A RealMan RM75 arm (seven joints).
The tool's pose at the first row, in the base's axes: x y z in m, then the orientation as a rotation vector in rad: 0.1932 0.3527 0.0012 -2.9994 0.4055 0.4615
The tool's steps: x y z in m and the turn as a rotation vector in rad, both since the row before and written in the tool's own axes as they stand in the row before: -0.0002 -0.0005 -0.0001 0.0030 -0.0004 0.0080; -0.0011 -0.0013 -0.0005 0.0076 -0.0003 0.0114; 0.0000 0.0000 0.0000 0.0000 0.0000 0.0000; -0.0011 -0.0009 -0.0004 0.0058 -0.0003 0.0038; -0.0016 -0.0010 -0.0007 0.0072 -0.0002 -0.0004; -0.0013 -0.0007 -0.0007 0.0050 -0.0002 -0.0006; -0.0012 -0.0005 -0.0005 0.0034 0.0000 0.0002; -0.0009 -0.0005 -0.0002 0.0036 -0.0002 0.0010; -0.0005 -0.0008 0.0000 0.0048 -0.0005 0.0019; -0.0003 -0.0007 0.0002 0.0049 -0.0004 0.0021; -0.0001 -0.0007 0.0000 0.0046 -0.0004 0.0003
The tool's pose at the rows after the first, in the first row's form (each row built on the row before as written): 0.1932 0.3532 0.0014 -2.9958 0.4179 0.4617; 0.1927 0.3547 0.0023 -2.9875 0.4359 0.4605; 0.1927 0.3547 0.0023 -2.9875 0.4359 0.4605; 0.1921 0.3558 0.0031 -2.9815 0.4422 0.4592; 0.1911 0.3571 0.0043 -2.9746 0.4423 0.4569; 0.1903 0.3580 0.0054 -2.9698 0.4419 0.4554; 0.1895 0.3587 0.0063 -2.9665 0.4425 0.4542; 0.1889 0.3594 0.0068 -2.9629 0.4443 0.4533; 0.1887 0.3603 0.0070 -2.9579 0.4476 0.4525; 0.1886 0.3611 0.0070 -2.9529 0.4512 0.4516; 0.1887 0.3618 0.0071 -2.9483 0.4520 0.4506
